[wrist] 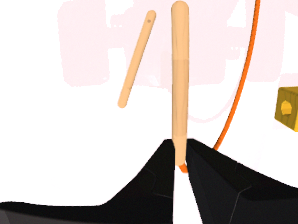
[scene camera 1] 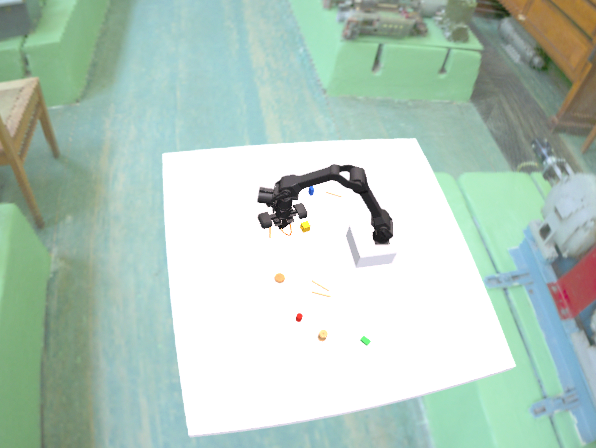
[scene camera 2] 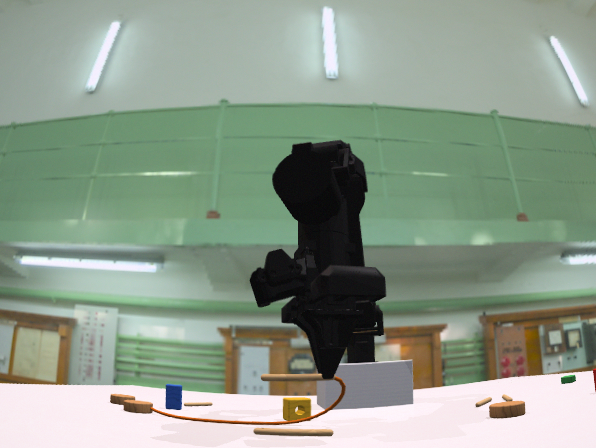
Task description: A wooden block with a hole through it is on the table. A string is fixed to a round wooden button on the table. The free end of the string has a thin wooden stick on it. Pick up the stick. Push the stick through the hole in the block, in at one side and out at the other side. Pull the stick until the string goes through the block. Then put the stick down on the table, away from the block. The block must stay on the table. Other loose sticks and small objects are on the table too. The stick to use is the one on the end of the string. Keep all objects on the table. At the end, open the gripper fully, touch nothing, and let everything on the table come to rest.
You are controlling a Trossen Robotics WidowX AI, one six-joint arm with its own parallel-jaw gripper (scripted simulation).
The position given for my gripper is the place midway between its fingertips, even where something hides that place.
I see my gripper (scene camera 2: 326, 378).
My gripper is seen too in the wrist view (wrist: 178, 146) and in scene camera 1 (scene camera 1: 280, 228).
